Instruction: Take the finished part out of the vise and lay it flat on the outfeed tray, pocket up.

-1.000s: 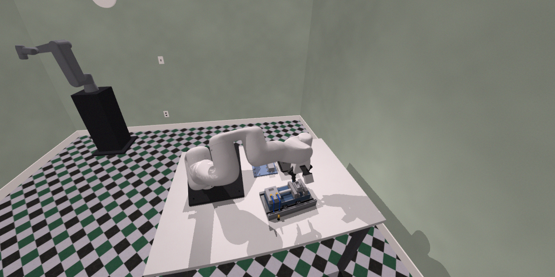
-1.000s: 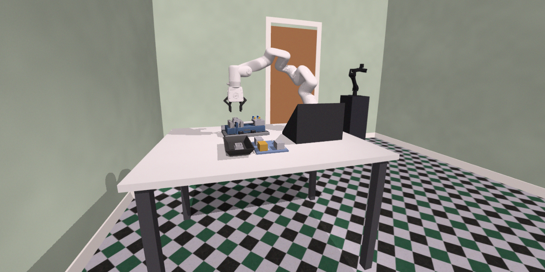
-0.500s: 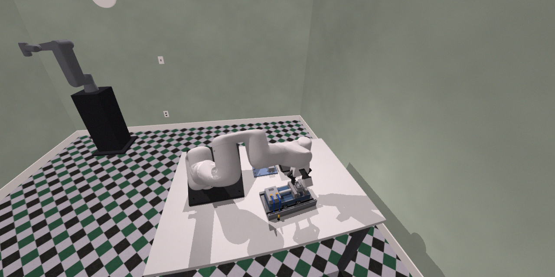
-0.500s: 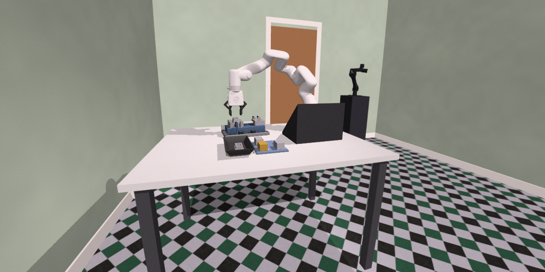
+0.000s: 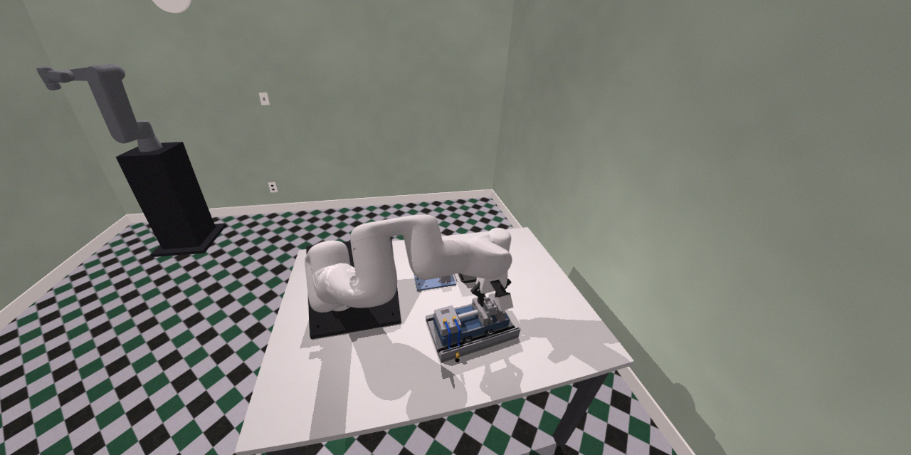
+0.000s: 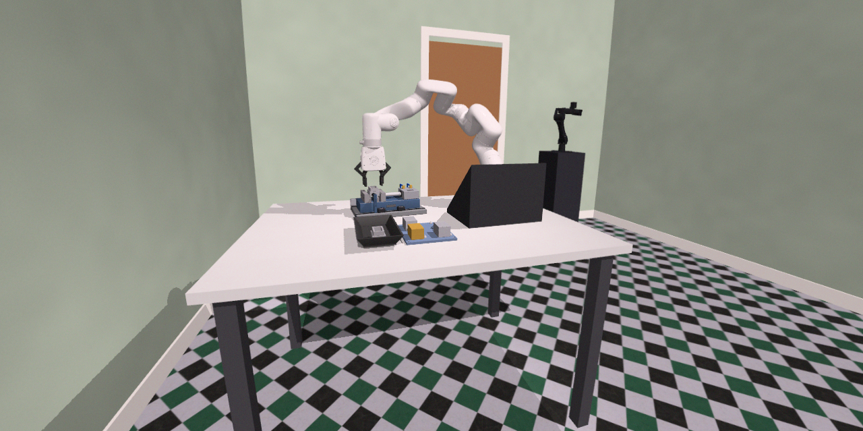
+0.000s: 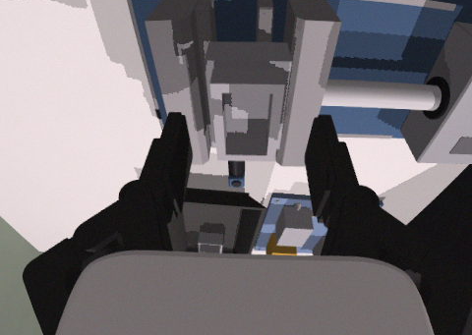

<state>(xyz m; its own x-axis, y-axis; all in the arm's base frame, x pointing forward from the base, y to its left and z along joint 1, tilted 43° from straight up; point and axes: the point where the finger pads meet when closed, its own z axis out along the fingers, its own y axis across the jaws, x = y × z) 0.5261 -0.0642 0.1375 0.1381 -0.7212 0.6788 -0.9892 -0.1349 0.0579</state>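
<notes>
My hand is 80 mm past the screw rod, 60 mm above it and 10 mm to the left of it. Also, from my hand: yellow block: 360 mm to the left, 110 mm below, 110 mm behind; blue plate: 310 mm to the left, 160 mm behind, 130 mm below; vise: 100 mm below, 60 mm behind, 10 mm to the right.
</notes>
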